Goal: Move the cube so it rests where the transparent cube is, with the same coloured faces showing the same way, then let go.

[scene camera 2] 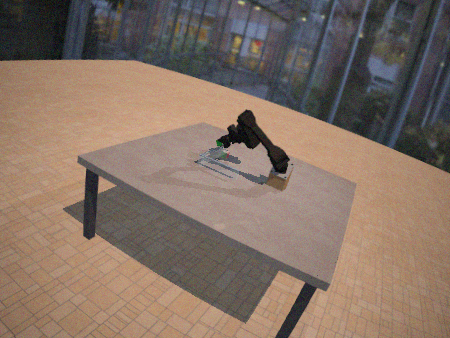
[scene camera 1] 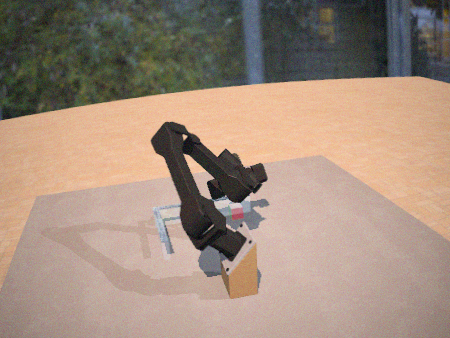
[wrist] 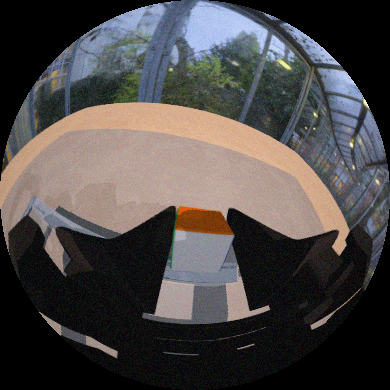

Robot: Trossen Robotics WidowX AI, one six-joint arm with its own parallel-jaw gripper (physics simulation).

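Seen in the pictures: gripper, fingertip midpoint: (scene camera 2: 219,138) (wrist: 201,212); arm's base, link origin: (scene camera 2: 281,167) (scene camera 1: 234,246).
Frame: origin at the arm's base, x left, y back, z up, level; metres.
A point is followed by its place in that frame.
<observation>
My gripper (wrist: 201,212) @[x -0.153, y -0.437, z -0.020 m] (scene camera 2: 221,143) @[x -0.153, y -0.437, z -0.020 m] is shut on the cube (wrist: 202,242) @[x -0.151, y -0.411, z -0.017 m], which shows an orange top face and a pale grey face toward the wrist camera, with a green edge on its left. In scene camera 2 the cube (scene camera 2: 219,143) @[x -0.134, y -0.421, z -0.041 m] shows green at the fingertips, held a little above the table. The transparent cube (scene camera 1: 237,212) @[x -0.134, y -0.349, z -0.089 m] (scene camera 2: 223,154) @[x -0.116, y -0.373, z -0.092 m] rests on the table just below the gripper, showing a red and a green face. In scene camera 1 the arm hides the held cube.
A pale L-shaped frame (scene camera 1: 162,229) @[x 0.125, y -0.265, z -0.053 m] (scene camera 2: 213,166) @[x 0.132, y -0.334, z -0.085 m] lies flat on the grey table (scene camera 1: 324,251) @[x -0.276, y -0.039, z -0.113 m] (scene camera 2: 156,161) @[x 0.284, y -0.599, z -0.113 m] beside the transparent cube. The arm stands on a wooden base block (scene camera 1: 242,275) @[x 0.005, y 0.056, z -0.049 m] (scene camera 2: 278,180) @[x 0.032, y 0.011, z -0.064 m]. The table edge is far from the gripper.
</observation>
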